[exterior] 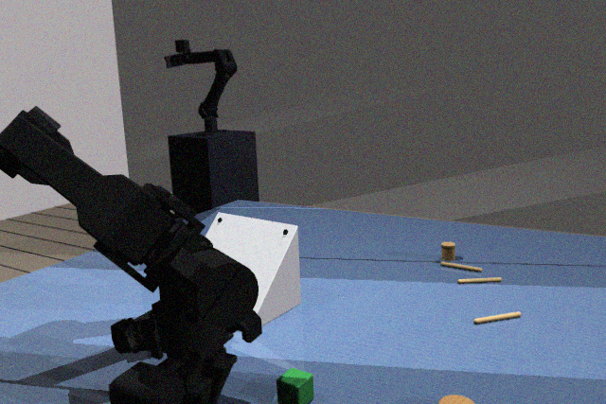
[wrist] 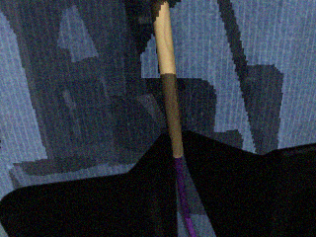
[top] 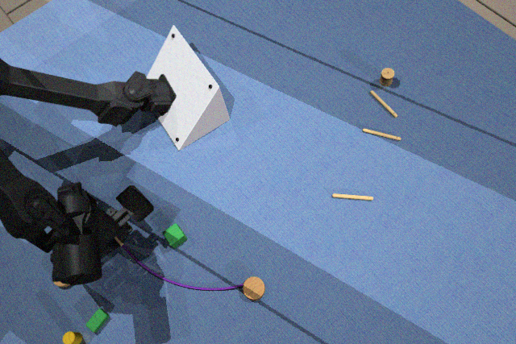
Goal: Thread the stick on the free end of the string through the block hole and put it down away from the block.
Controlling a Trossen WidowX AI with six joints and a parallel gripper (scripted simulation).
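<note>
Now: gripper tip 13 cm to the left of the yellow cylinder, 12 cm short of it and 1 cm below it. From my gripper tip the other things lie so: round wooden button (21 cm ahead, 18 cm to the left, 1 cm above); thin wooden stick (1 cm behind); small wooden cylinder (64 cm to the left, 2 cm behind, 1 cm above).
</note>
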